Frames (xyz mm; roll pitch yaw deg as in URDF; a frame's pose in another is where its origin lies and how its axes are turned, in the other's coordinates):
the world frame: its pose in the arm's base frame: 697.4 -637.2 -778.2 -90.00 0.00 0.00
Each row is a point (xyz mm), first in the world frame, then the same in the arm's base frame.
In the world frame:
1: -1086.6 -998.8 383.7
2: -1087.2 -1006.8 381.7
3: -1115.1 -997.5 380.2
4: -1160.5 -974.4 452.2
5: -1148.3 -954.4 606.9
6: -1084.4 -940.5 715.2
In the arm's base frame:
1: -389.2 -253.5 220.6
2: -389.8 -255.5 228.6
3: -417.7 -257.0 219.3
4: -463.1 -185.0 196.2
5: -450.9 -30.3 176.2
6: -387.0 78.0 162.3

